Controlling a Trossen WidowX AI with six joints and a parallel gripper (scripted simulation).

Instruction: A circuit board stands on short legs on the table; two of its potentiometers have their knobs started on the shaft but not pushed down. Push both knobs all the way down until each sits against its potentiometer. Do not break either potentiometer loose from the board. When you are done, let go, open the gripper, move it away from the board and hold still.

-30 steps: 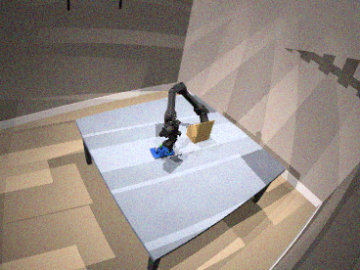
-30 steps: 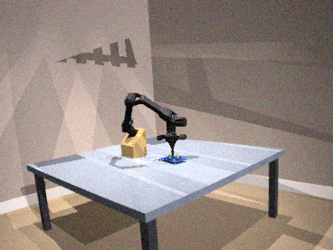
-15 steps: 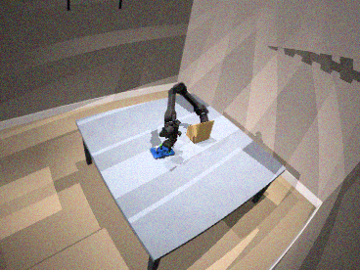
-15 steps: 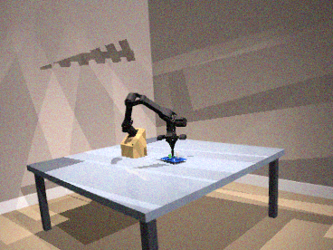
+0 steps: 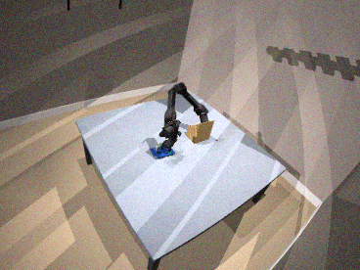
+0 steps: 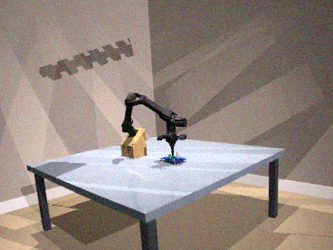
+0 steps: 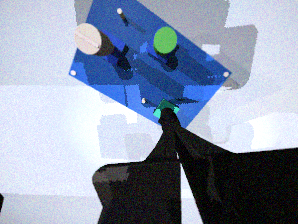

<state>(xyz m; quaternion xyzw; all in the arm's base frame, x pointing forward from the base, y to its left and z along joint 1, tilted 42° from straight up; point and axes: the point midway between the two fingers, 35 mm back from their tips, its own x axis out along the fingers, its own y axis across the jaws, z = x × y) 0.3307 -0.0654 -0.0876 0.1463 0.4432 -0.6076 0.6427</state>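
My gripper tip is now 1 cm above the knob.
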